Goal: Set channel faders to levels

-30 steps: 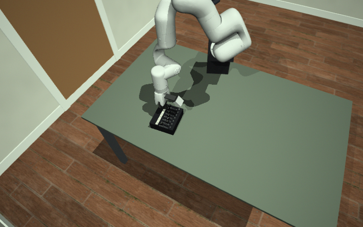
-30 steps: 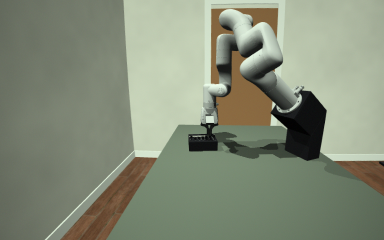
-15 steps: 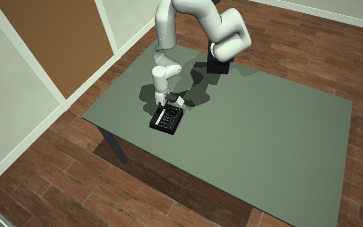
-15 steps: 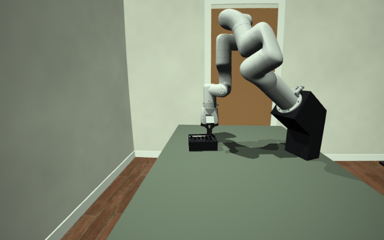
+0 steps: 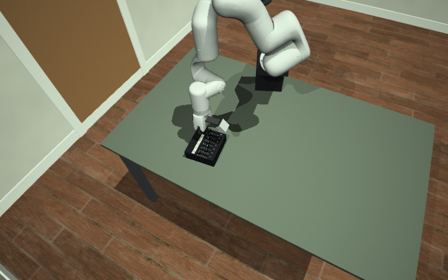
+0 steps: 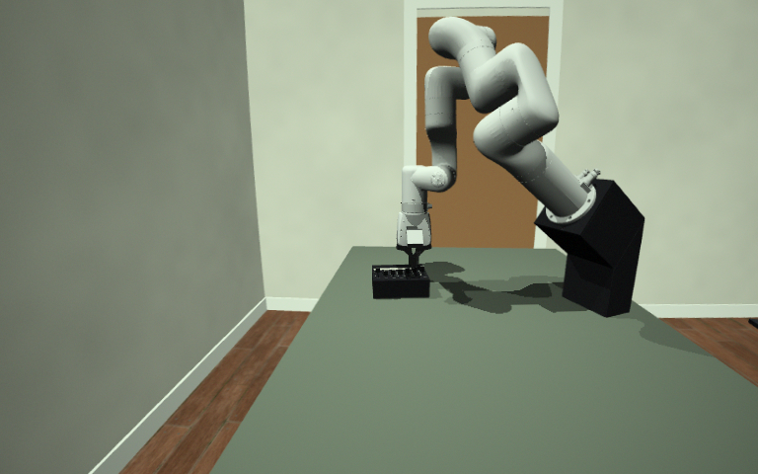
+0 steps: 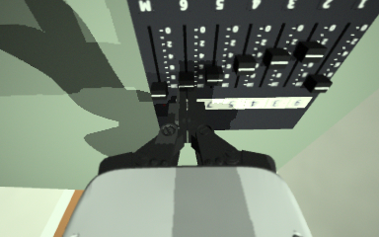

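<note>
My hand is 30 mm past the master cap and 20 mm above it. Also, from my hand: channel 6 cap (10 mm behind, 20 mm to the left, 20 mm below).
</note>
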